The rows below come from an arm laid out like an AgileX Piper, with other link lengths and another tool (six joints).
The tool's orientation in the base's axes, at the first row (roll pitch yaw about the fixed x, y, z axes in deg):
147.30 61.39 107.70
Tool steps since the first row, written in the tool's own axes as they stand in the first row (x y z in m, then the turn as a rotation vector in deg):
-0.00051 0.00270 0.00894 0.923 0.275 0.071
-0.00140 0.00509 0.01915 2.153 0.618 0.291
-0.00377 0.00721 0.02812 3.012 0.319 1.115
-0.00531 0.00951 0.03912 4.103 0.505 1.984
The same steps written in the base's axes. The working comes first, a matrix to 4 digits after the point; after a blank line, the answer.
The tool's axes in the first row as the columns of a matrix, in the base's axes (used below as rounded here):
-0.1456 0.6575 0.7393
0.4562 0.7077 -0.5395
-0.8779 0.2587 -0.4030

0.00846 -0.00315 -0.00246 0.099 0.577 -0.768
0.01771 -0.00737 -0.00517 0.308 1.263 -1.848
0.02608 -0.01179 -0.00616 0.596 0.998 -3.011
0.03595 -0.01680 -0.00864 1.201 1.159 -4.271

